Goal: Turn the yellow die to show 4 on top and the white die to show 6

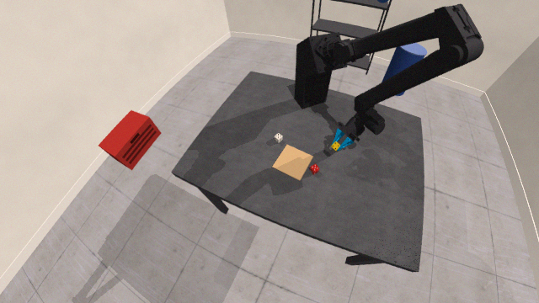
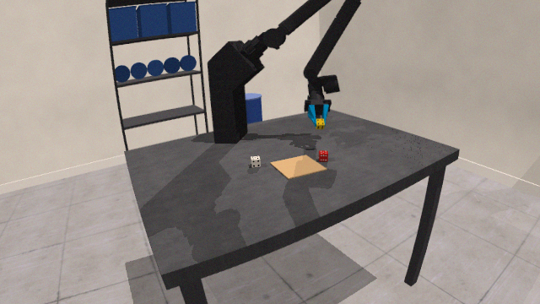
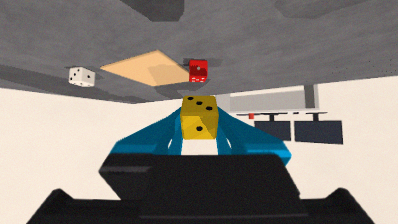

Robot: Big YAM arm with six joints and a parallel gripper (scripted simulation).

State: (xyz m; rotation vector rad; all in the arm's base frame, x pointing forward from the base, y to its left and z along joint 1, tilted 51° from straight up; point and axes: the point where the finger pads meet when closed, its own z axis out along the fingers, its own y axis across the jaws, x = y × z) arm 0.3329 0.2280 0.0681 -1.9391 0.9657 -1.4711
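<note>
Right now the red die is 100 mm ahead of my hand, 80 mm below it and 30 mm to the right of it. The rest, counted from my hand: tan mat: 130 mm to the right, 120 mm ahead, 100 mm below; then white die: 260 mm to the right, 80 mm below, 70 mm ahead; then yellow die: right at my hand.
</note>
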